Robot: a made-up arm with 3 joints. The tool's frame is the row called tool.
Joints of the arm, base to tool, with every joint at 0 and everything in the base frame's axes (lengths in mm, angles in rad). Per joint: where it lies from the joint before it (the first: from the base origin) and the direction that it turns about. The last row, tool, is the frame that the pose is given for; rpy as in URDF.
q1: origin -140 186 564 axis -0.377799 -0.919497 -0.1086
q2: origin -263 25 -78 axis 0.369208 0.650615 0.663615
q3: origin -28 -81 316 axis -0.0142 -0.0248 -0.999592
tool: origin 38 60 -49 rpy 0.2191 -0.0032 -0.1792
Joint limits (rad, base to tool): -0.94..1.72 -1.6..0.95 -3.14..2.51
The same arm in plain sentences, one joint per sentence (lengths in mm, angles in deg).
The arm has three revolute joints in a row. What follows holds with every joint at zero, and every direction is one of the base frame's.
The first joint is mounted 140 mm along -x and 186 mm along +y and 564 mm along +z from the base frame's origin and turns about the direction (-0.377799, -0.919497, -0.1086), from -53.86 to 98.55 deg.
The second joint is mounted 263 mm along -x and 25 mm along +y and 78 mm along -z from the first joint and turns about the direction (0.369208, 0.650615, 0.663615), from -91.67 to 54.43 deg.
The third joint is mounted 28 mm along -x and 81 mm along -y and 316 mm along +z from the second joint and turns about the direction (-0.0142, -0.0248, -0.999592), from -179.91 to 143.81 deg.
The tool frame, which is the frame that the pose is given for, is mounted 38 mm along +x and 60 mm along +y and 49 mm along -z from the third joint; its axes are the base frame's turned by roll 12.55, pitch -0.18 and yaw -10.27 deg (as in URDF: about the fixed x, then y, then z).

